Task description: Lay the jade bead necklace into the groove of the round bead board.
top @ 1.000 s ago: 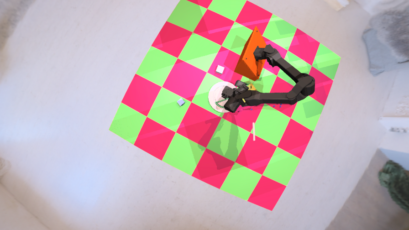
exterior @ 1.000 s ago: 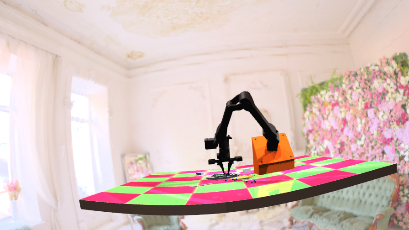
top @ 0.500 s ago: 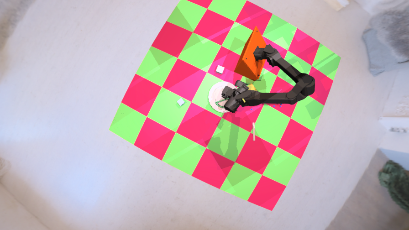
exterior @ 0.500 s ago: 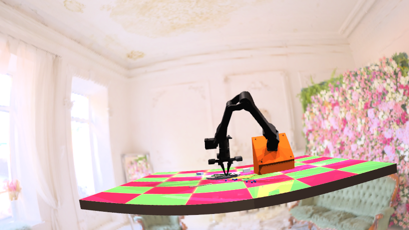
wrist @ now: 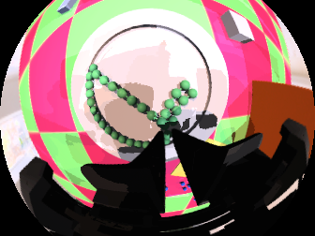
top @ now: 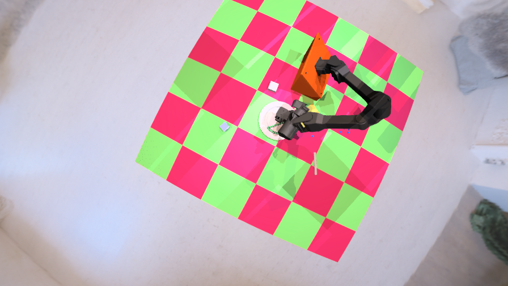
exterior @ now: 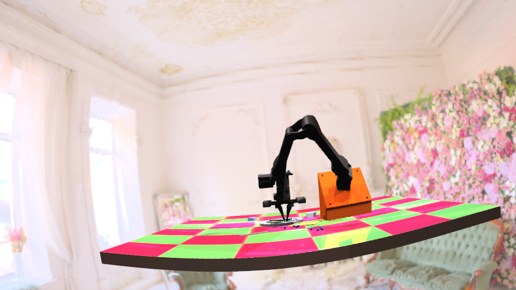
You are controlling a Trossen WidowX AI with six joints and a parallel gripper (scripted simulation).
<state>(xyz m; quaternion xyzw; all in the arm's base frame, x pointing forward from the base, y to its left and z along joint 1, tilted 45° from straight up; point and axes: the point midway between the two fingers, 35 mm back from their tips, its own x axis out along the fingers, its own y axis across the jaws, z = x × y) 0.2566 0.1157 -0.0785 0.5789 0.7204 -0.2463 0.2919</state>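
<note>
The round bead board lies 50 mm to the right of my gripper tip, 20 mm ahead of it and 10 mm below it. The rest, counted from my gripper tip: white cube: 160 mm to the right, 110 mm behind; thin white stick: 240 mm to the left, 100 mm ahead, 10 mm below; yellow patch: 90 mm behind, 80 mm to the left, 10 mm below.
</note>
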